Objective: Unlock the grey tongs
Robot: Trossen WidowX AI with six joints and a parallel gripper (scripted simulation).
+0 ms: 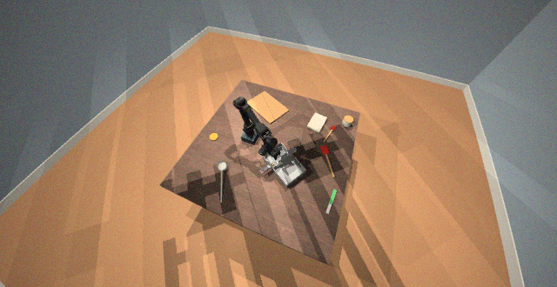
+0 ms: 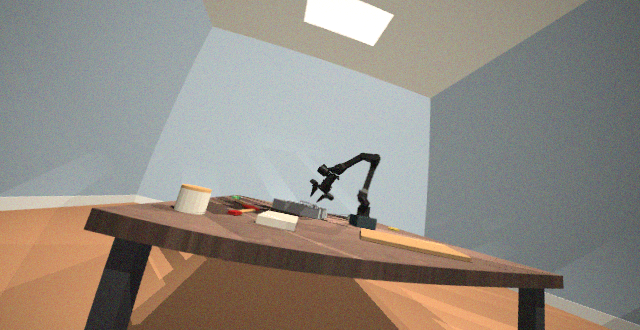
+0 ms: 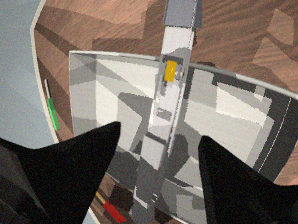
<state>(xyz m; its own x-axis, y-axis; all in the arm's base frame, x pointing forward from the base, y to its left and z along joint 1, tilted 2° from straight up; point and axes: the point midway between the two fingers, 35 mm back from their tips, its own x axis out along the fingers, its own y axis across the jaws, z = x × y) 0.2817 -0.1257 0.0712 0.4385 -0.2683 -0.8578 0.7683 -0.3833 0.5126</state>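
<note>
Now: gripper tip 4 cm to the left of the yellow lock piece and 3 cm above it. From my gripper tip the other things lie so: white block: 17 cm ahead, 53 cm to the left, 9 cm below; then roasting tin: 7 cm ahead, 2 cm to the left, 7 cm below; then red spatula: 36 cm ahead, 23 cm to the left, 9 cm below.
</note>
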